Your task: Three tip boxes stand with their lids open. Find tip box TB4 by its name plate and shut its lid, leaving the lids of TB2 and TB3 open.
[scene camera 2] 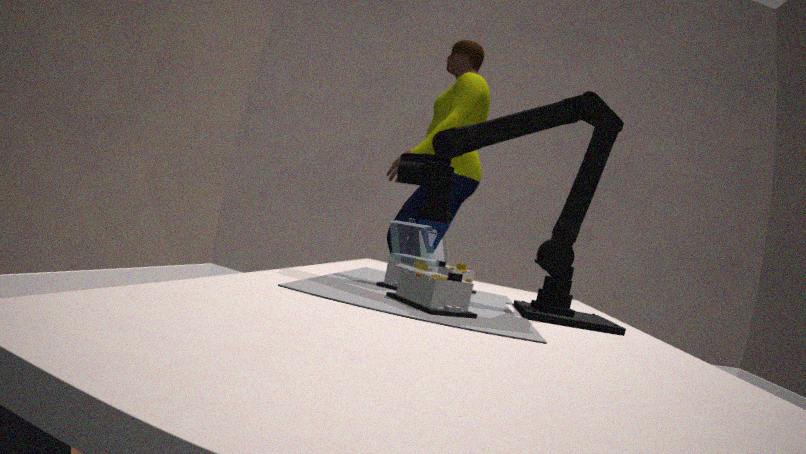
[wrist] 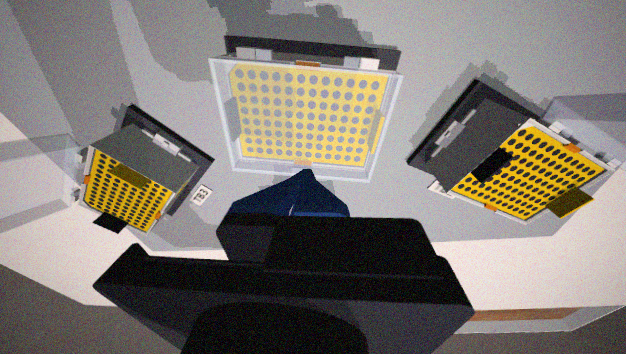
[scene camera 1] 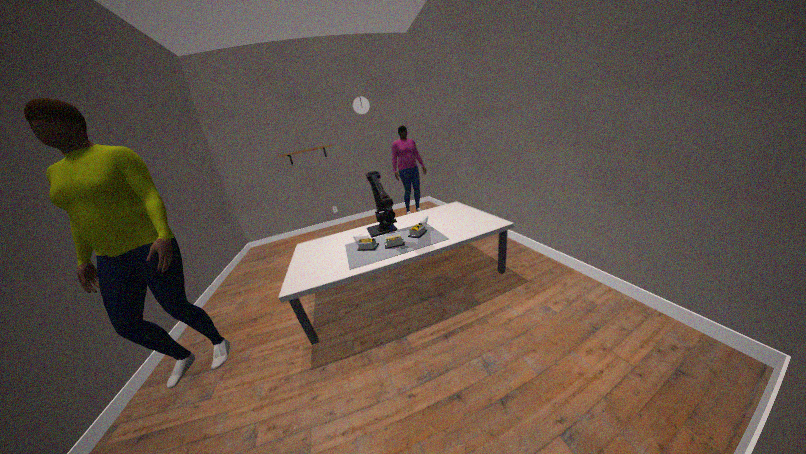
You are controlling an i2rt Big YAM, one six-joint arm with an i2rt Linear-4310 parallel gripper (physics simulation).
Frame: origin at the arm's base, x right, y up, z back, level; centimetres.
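Seen in the pictures: gripper, fingertip midpoint: [scene camera 2: 429, 253] [wrist: 307, 176] [scene camera 1: 391, 232]; arm's base, link origin: [scene camera 2: 551, 311] [scene camera 1: 384, 228].
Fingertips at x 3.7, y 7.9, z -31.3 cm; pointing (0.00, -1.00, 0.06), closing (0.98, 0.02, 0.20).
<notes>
Offsets run from my fingertips to a thing's middle. "spot": to the spot under its first point. Level surfaces: height alone.
Three tip boxes with yellow racks stand on the mat. The left box in the wrist view [wrist: 132, 187] [scene camera 1: 417, 230] [scene camera 2: 434, 293] has its clear lid @(spot: dx -26.3, dy -1.2, dz -4.7 cm) [wrist: 37, 175] standing open; its name plate @(spot: dx -19.5, dy -9.1, dz +6.6 cm) [wrist: 201, 194] reads TB3. The right box [wrist: 530, 172] [scene camera 1: 367, 245] also has its clear lid [wrist: 590, 122] open; its name is not readable. The centre box @(dx -0.1, dy -5.4, dz -1.8 cm) [wrist: 305, 115] [scene camera 1: 394, 241] has its clear lid over its rack and looks shut; its plate does not show. My gripper [wrist: 307, 176] [scene camera 2: 434, 247] is shut and empty, its tips by this lid's base-side edge. Contact is unclear.
The grey mat @(dy -9.3 cm) [scene camera 1: 360, 262] [scene camera 2: 327, 293] lies on the white table @(dy -9.6 cm) [scene camera 1: 315, 265] [scene camera 2: 338, 383]. The arm's base [scene camera 2: 569, 321] [scene camera 1: 381, 230] stands behind the boxes. A person in yellow [scene camera 1: 101, 197] [scene camera 2: 465, 107] and one in pink [scene camera 1: 405, 153] stand away from the table.
</notes>
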